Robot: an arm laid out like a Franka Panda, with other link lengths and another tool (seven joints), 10 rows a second.
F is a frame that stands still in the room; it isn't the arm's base.
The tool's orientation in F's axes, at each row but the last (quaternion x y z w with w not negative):
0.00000 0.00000 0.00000 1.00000
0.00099 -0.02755 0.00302 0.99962
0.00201 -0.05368 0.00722 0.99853
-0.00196 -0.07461 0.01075 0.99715
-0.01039 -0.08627 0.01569 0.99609
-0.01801 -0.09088 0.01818 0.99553
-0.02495 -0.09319 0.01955 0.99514
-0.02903 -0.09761 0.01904 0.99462
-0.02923 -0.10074 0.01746 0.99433
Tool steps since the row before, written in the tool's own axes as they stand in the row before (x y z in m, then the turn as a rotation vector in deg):
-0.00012 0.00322 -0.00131 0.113 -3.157 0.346
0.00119 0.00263 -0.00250 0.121 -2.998 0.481
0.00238 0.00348 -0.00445 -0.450 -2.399 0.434
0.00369 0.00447 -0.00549 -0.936 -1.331 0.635
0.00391 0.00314 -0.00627 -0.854 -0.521 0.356
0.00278 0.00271 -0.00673 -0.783 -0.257 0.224
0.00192 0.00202 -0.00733 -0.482 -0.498 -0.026
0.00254 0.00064 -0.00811 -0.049 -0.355 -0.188
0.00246 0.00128 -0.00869 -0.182 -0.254 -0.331
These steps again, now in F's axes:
-0.00012 0.00322 -0.00131 0.113 -3.157 0.346
0.00131 0.00264 -0.00243 0.113 -2.998 0.481
0.00279 0.00353 -0.00416 -0.459 -2.407 0.375
0.00437 0.00454 -0.00490 -0.992 -1.350 0.496
0.00484 0.00315 -0.00558 -0.887 -0.542 0.216
0.00387 0.00260 -0.00622 -0.802 -0.280 0.089
0.00318 0.00176 -0.00695 -0.451 -0.519 -0.088
0.00405 0.00031 -0.00749 0.000 -0.366 -0.172
0.00412 0.00090 -0.00809 -0.104 -0.279 -0.344

